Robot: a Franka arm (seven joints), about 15 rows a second.
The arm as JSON. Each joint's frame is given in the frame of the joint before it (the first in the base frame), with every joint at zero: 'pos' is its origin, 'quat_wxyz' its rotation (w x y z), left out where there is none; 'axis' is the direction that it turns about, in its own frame. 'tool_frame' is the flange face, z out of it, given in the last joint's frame.
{
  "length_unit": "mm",
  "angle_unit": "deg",
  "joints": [
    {
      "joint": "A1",
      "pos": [
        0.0,
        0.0,
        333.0
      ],
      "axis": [
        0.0,
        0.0,
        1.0
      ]
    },
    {
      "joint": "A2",
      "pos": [
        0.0,
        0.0,
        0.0
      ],
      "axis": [
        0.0,
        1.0,
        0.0
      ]
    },
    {
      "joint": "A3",
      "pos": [
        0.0,
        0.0,
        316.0
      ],
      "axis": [
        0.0,
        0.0,
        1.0
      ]
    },
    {
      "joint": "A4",
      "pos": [
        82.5,
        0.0,
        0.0
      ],
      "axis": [
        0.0,
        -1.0,
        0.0
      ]
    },
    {
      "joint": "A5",
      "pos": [
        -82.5,
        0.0,
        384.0
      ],
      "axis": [
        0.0,
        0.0,
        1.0
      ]
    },
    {
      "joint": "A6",
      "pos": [
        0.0,
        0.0,
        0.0
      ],
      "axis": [
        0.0,
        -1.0,
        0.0
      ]
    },
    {
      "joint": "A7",
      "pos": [
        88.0,
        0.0,
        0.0
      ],
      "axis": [
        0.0,
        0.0,
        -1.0
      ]
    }
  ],
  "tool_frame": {
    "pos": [
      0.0,
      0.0,
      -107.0
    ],
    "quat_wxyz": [
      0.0,
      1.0,
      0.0,
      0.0
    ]
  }
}
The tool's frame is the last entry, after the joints.
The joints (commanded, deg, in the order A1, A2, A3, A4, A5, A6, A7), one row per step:
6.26 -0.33 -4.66 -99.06 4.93 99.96 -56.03
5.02 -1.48 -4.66 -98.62 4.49 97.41 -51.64
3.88 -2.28 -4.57 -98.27 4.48 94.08 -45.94
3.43 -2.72 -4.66 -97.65 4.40 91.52 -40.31
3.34 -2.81 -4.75 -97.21 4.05 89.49 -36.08
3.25 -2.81 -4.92 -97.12 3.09 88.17 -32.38
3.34 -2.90 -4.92 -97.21 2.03 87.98 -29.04
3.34 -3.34 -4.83 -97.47 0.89 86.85 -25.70
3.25 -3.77 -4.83 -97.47 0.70 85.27 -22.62
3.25 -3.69 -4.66 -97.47 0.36 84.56 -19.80
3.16 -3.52 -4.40 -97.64 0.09 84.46 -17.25
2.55 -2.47 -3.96 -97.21 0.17 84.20 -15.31
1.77 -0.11 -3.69 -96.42 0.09 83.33 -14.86
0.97 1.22 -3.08 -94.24 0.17 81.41 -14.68
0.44 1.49 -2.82 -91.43 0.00 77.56 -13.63
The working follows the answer.
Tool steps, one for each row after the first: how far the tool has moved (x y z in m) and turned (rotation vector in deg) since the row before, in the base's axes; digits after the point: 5 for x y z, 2 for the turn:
-0.00856 -0.01296 0.01086 -0.28 1.31 -5.34
-0.00922 -0.00988 0.00557 0.01 2.63 -6.46
-0.00622 -0.00500 0.00556 -0.25 1.95 -5.93
-0.00396 -0.00206 0.00157 -0.59 1.84 -4.20
-0.00264 -0.00408 -0.00117 -1.26 1.51 -3.77
-0.00093 -0.00119 -0.00025 -1.40 0.39 -3.14
-0.00460 -0.00134 0.00041 -1.47 1.09 -3.11
-0.00522 -0.00118 0.00191 -0.54 1.22 -3.10
-0.00110 0.00099 -0.00160 -0.77 0.85 -2.58
0.00038 0.00113 -0.00301 -0.71 0.48 -2.33
0.00453 -0.00108 -0.00642 -0.34 0.90 -2.09
0.00895 -0.00446 -0.01648 -0.26 2.44 -0.94
0.00430 -0.00146 0.00269 0.00 1.07 -0.37
-0.00391 -0.00268 0.01549 -0.39 1.33 -1.27

Tool pose at each row, in the base's axes (x y z in m, rotation vector in deg; rounded; the steps above come from the unrounded poses):
0.56265 0.02336 0.56797 -154.92 -83.81 -5.12
0.55409 0.01040 0.57883 -158.53 -76.35 -3.41
0.54487 0.00052 0.58440 -161.74 -66.77 -0.12
0.53865 -0.00448 0.58996 -164.53 -58.01 2.38
0.53469 -0.00654 0.59153 -166.43 -51.75 5.00
0.53205 -0.01062 0.59036 -168.63 -46.23 7.49
0.53112 -0.01181 0.59011 -170.91 -41.72 8.47
0.52652 -0.01315 0.59052 -172.90 -37.11 10.53
0.52129 -0.01433 0.59243 -173.82 -32.34 12.43
0.52020 -0.01334 0.59083 -174.83 -28.36 13.87
0.52058 -0.01221 0.58782 -175.75 -24.77 14.73
0.52511 -0.01329 0.58140 -176.09 -21.50 16.12
0.53406 -0.01775 0.56492 -175.77 -19.94 19.89
0.53836 -0.01921 0.56761 -175.49 -19.32 21.50
0.53445 -0.02188 0.58311 -175.52 -17.27 23.56

